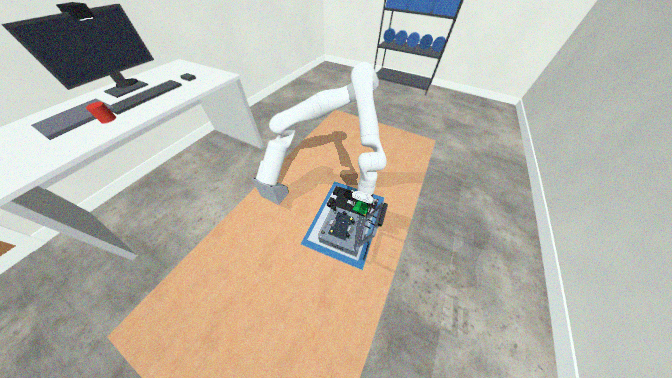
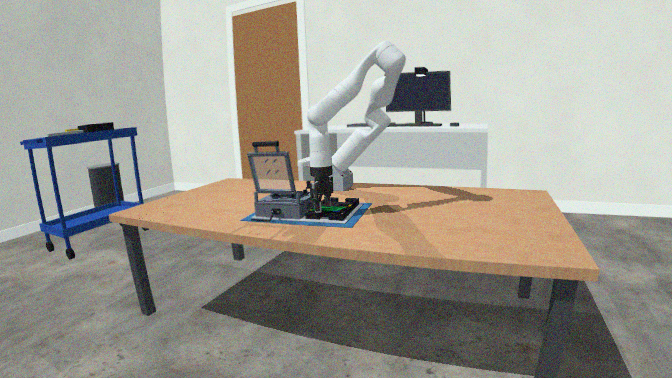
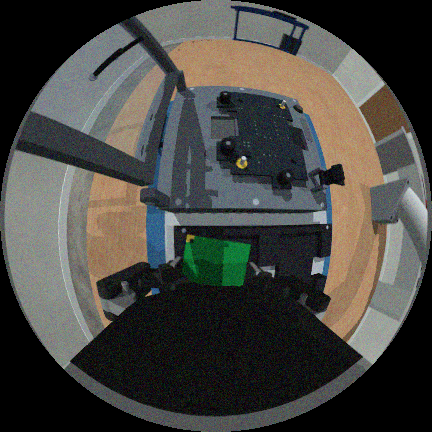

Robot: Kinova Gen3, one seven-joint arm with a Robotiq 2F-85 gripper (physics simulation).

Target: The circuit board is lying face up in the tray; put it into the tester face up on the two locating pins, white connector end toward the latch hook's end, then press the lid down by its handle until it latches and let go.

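Seen in the pictures: gripper, between the fingertips: (image 1: pixel 361 207) (image 2: pixel 323 209) (image 3: pixel 214 268); arm's base, origin of its link: (image 1: pixel 267 181) (image 2: pixel 338 164).
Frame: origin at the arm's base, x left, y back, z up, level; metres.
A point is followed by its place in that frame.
Note:
The green circuit board (image 1: pixel 361 207) @[x 0.080, y -0.482, z -0.079 m] (image 3: pixel 215 250) @[x 0.061, y -0.481, z -0.081 m] lies at the black tray (image 1: pixel 342 194) @[x 0.131, y -0.361, z -0.093 m] (image 3: pixel 295 250) @[x 0.071, y -0.374, z -0.093 m], roughly squared to the fingers; a gold corner shows, but its white connector cannot be made out. My gripper (image 2: pixel 324 204) @[x 0.083, y -0.483, z -0.084 m] (image 3: pixel 214 268) @[x 0.083, y -0.483, z -0.084 m] is low at the tray, shut on the board by its two opposite edges. The grey tester (image 2: pixel 280 207) @[x -0.055, y -0.534, z -0.067 m] (image 3: pixel 230 198) @[x 0.010, y -0.467, z -0.052 m] stands beside the tray. Two locating pins (image 3: pixel 242 161) @[x -0.019, y -0.458, z -0.036 m] (image 3: pixel 283 104) @[x -0.109, y -0.395, z -0.037 m] with yellow bases stand on its dark bed. The lid (image 2: pixel 270 155) @[x -0.058, y -0.570, z 0.117 m] (image 3: pixel 85 152) is open and upright, with its black handle (image 2: pixel 265 146) @[x -0.068, y -0.581, z 0.152 m] on top. The black latch hook (image 3: pixel 332 175) @[x -0.009, y -0.371, z -0.019 m] is opposite the lid's hinge side.
Tray and tester stand on a blue-edged mat (image 1: pixel 334 258) @[x -0.199, y -0.444, z -0.111 m] on the wooden table (image 1: pixel 225 300) @[x -0.509, y -0.107, z -0.111 m]. The raised lid stands close to my gripper's side. Black knobs (image 3: pixel 227 146) @[x -0.030, y -0.470, z -0.030 m] (image 3: pixel 285 177) @[x -0.005, y -0.422, z -0.030 m] rise around the tester's bed. A desk with a monitor (image 2: pixel 425 91) and a blue cart (image 2: pixel 80 137) stand away from the table.

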